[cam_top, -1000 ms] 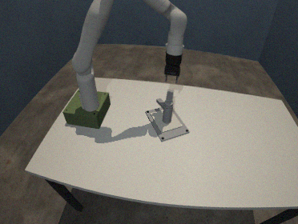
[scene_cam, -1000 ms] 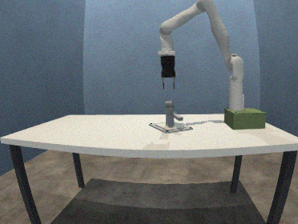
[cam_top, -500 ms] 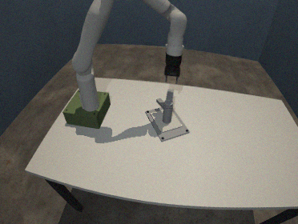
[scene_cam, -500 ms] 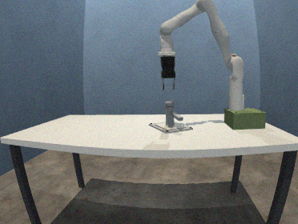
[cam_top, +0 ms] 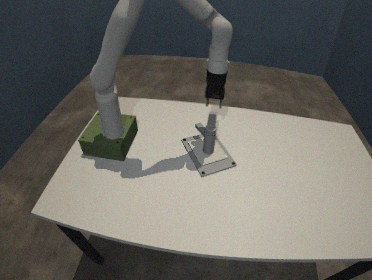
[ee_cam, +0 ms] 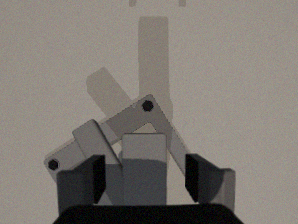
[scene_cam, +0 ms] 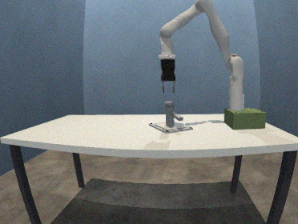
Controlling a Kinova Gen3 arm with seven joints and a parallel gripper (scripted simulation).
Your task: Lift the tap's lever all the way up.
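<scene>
Now: hand 70 mm above the lever and 30 mm to the left of it. From my hand the other things lie so: plate: 210 mm below, 80 mm to the right; grey tap: 110 mm below, 50 mm to the right, 20 mm behind.
</scene>
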